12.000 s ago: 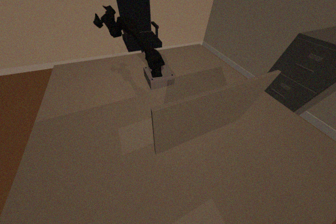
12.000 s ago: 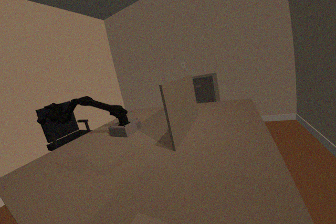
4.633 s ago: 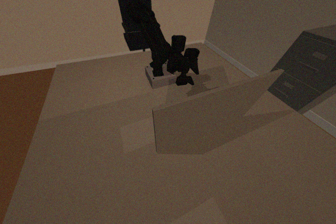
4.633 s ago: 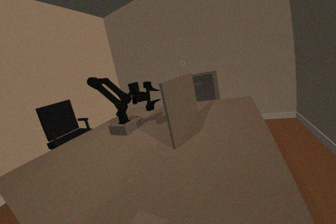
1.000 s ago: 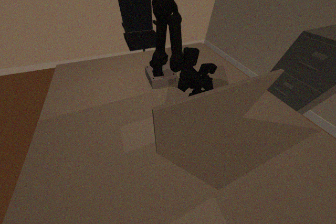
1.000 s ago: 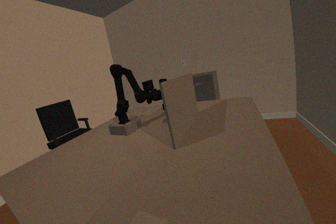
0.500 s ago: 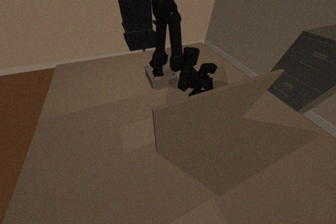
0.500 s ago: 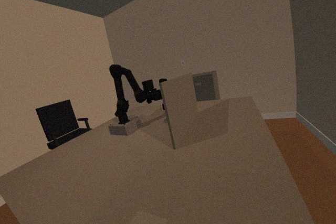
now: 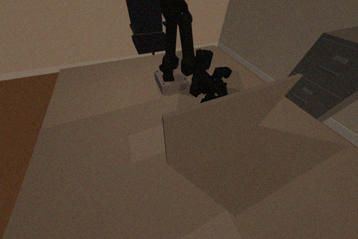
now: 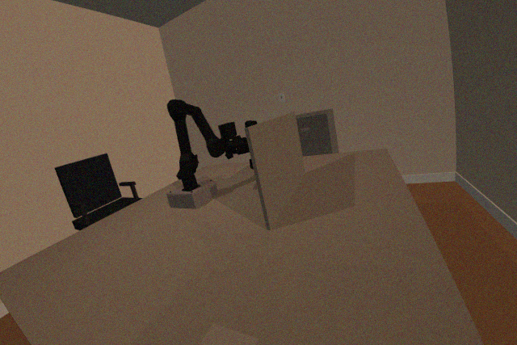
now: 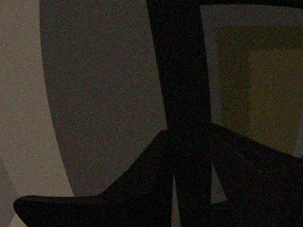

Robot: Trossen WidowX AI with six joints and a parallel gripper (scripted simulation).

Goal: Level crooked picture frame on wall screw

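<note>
My gripper tip is now 50 mm above the picture frame and 10 mm short of it. Round my gripper tip: wall panel 60 mm below, 20 mm ahead, 10 mm to the left.
</note>
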